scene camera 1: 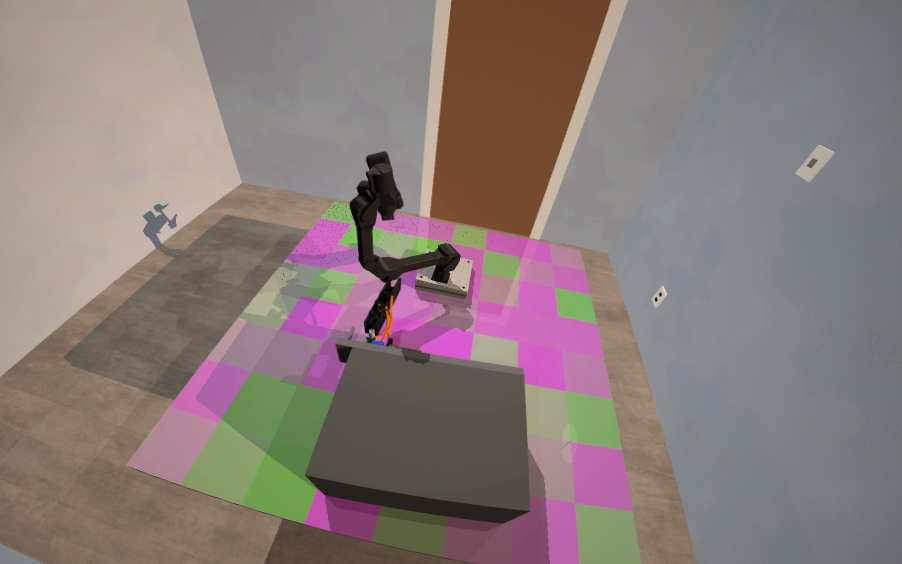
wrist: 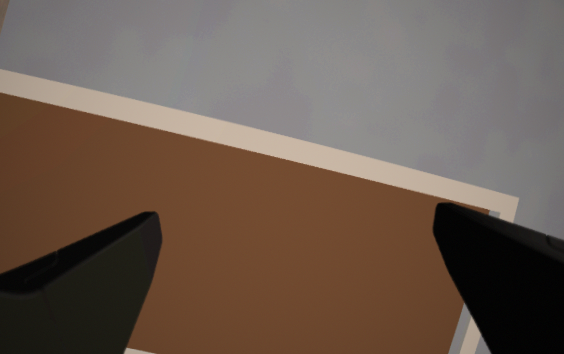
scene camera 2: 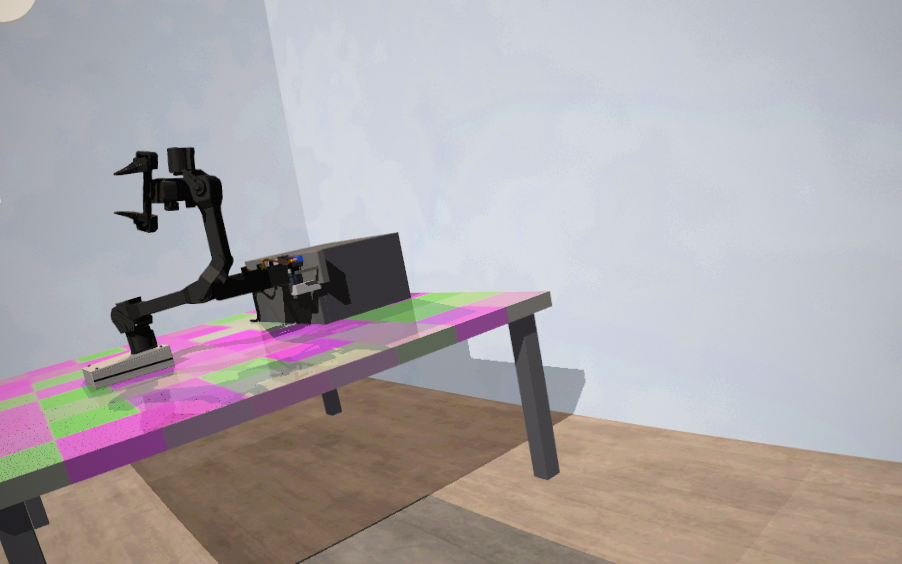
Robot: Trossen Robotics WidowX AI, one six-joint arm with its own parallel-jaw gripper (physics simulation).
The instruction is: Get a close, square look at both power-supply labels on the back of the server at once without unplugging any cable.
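Places are measured from the arm's base along level axes (x back, y down, z right), in metres.
Pixels of known places: gripper, between the fingertips: [wrist: 298,222] [scene camera 2: 114,193]; arm's base, origin of its link: [scene camera 1: 440,276] [scene camera 2: 144,350].
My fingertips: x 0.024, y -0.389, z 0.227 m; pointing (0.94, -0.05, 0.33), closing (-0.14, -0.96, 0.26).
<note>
For each thing: its top centre in the pictures, then the offset to it from my fingertips. "spot": a spot on its surface instead.
- black folding piece, a spot on its surface: [scene camera 1: 379,315] spot: dz -0.108, dx -0.383, dy +0.246 m
- light grey handle, a spot on its surface: [scene camera 2: 306,288] spot: dz -0.064, dx -0.453, dy +0.324 m
The dark grey server [scene camera 1: 425,425] [scene camera 2: 369,282] stands on the table, with its back side toward the arm's base. Orange cables [scene camera 1: 389,317] and a black folding piece [scene camera 1: 379,315] stick out from its back. In scene camera 2, blue plugs [scene camera 2: 297,259] and a light grey handle [scene camera 2: 306,288] show at that back. The power-supply labels cannot be made out in any view. My gripper [scene camera 2: 115,193] [wrist: 298,222] is open and empty, raised high above the table and pointing away from the server. The wrist view shows the brown door [wrist: 280,270] between the fingers.
The arm's base [scene camera 1: 458,287] [scene camera 2: 133,369] stands on the pink and green checkered table [scene camera 1: 598,468] [scene camera 2: 488,330]. The arm's elbow [scene camera 1: 382,267] [scene camera 2: 209,282] is low, near the server's protruding cables. The door [scene camera 1: 518,99] and walls surround the table.
</note>
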